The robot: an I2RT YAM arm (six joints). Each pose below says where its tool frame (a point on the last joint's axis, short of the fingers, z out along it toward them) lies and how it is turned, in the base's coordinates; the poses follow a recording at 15 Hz.
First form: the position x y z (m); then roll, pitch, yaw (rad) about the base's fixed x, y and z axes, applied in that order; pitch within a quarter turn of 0, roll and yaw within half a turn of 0.
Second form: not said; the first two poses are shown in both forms.
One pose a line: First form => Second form
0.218, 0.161, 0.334, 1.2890, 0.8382, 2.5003 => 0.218, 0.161, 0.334, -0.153, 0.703, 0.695, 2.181
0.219, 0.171, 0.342, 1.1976, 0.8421, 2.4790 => 0.219, 0.171, 0.342, -0.171, 0.673, 0.720, 2.179
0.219, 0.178, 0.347, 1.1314, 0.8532, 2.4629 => 0.219, 0.178, 0.347, -0.189, 0.651, 0.735, 2.174
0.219, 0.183, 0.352, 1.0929, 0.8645, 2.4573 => 0.219, 0.183, 0.352, -0.202, 0.638, 0.743, 2.174
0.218, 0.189, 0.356, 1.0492, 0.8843, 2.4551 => 0.218, 0.189, 0.356, -0.222, 0.622, 0.751, 2.174
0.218, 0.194, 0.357, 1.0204, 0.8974, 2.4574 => 0.218, 0.194, 0.357, -0.236, 0.611, 0.756, 2.178
